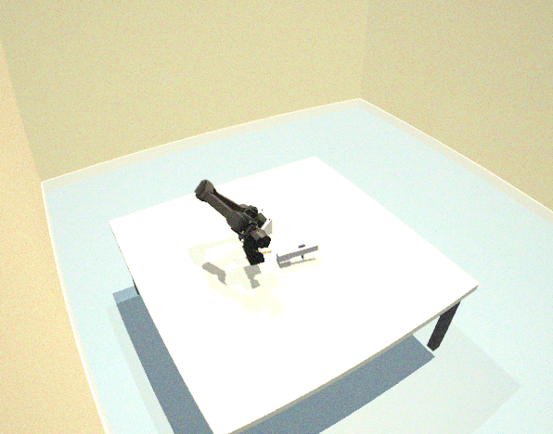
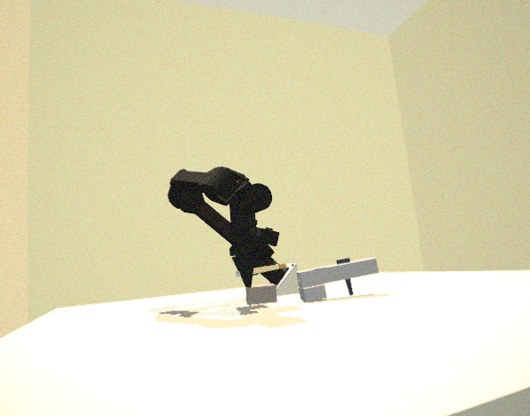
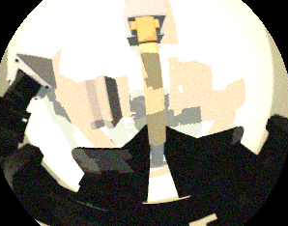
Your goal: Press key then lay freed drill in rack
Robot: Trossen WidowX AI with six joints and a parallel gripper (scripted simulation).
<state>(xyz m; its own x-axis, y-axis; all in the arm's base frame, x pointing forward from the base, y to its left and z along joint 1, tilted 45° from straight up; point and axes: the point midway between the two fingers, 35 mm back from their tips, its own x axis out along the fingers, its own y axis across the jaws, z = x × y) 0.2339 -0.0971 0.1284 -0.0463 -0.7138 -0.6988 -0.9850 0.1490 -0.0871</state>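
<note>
Now: gripper tip 10 mm short of the tan drill, 40 mm to the right of it and 40 mm below it. Also, from my gripper tip: grey sleeve (40 mm ahead, 200 mm to the left); dark blue key (40 mm ahead, 220 mm to the left, 10 mm above).
</note>
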